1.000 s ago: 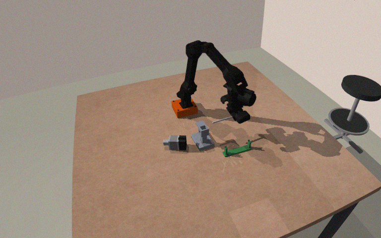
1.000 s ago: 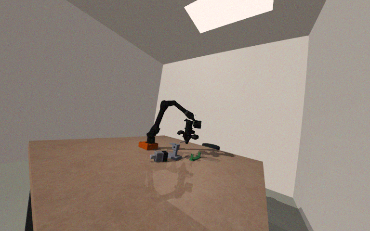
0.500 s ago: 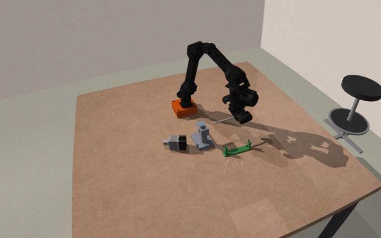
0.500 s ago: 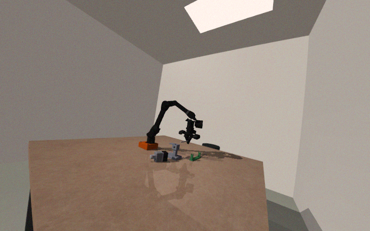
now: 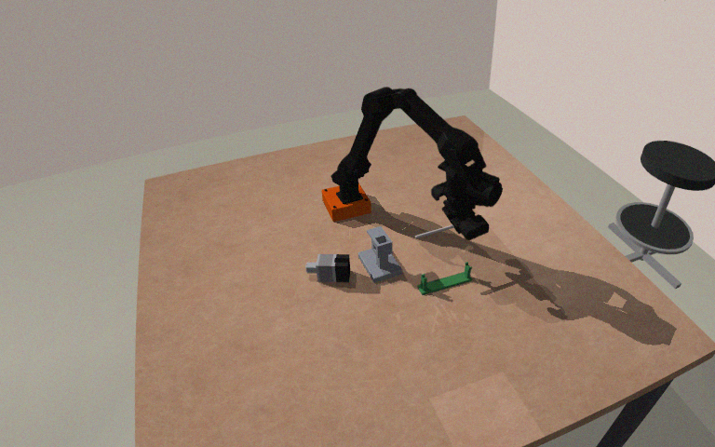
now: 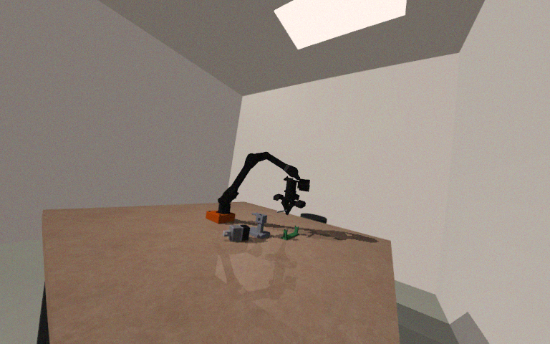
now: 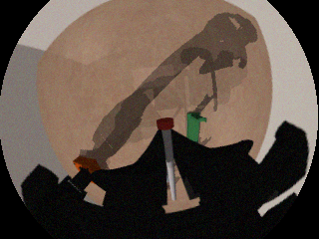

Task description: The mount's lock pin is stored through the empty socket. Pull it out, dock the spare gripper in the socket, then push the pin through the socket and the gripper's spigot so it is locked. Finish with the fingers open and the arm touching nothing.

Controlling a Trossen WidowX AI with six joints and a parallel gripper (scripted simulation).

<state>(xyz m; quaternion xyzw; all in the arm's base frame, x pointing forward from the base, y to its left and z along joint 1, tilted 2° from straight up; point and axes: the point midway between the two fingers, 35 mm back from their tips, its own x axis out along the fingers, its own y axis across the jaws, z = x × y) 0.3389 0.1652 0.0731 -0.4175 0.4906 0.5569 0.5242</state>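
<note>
My gripper tip is now 70 mm short of the green cradle, 80 mm to the left of it and 70 mm above it. Also, from my gripper tip: spare gripper (80 mm behind, 330 mm to the right, 60 mm below); grey mount (60 mm behind, 190 mm to the right, 40 mm below).
</note>
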